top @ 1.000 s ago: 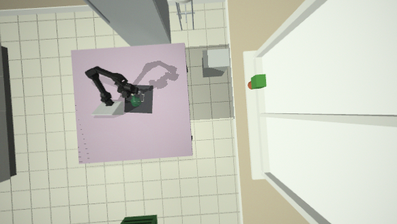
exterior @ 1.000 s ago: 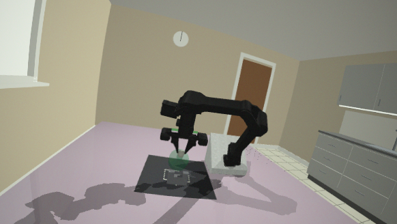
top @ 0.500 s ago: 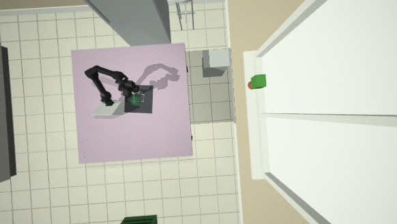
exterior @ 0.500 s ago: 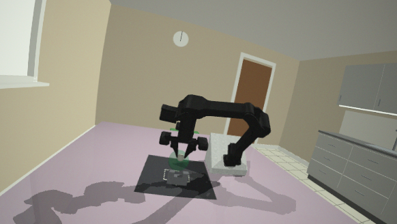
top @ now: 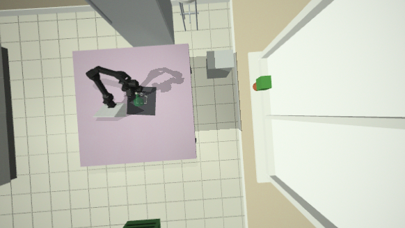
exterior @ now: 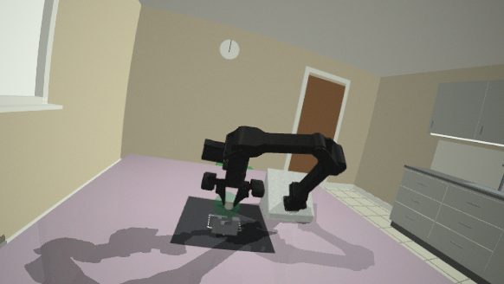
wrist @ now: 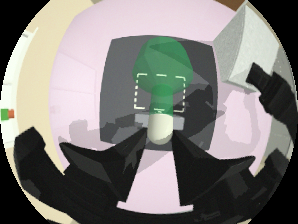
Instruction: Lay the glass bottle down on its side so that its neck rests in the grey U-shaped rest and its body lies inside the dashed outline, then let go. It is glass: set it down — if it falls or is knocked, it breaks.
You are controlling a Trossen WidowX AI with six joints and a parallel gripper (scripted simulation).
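Right now the green glass bottle is 5 cm to the right of my gripper tip and 2 cm below it. From my gripper tip the other things lie so: dark mat (1 cm behind, 8 cm to the right, 10 cm below).
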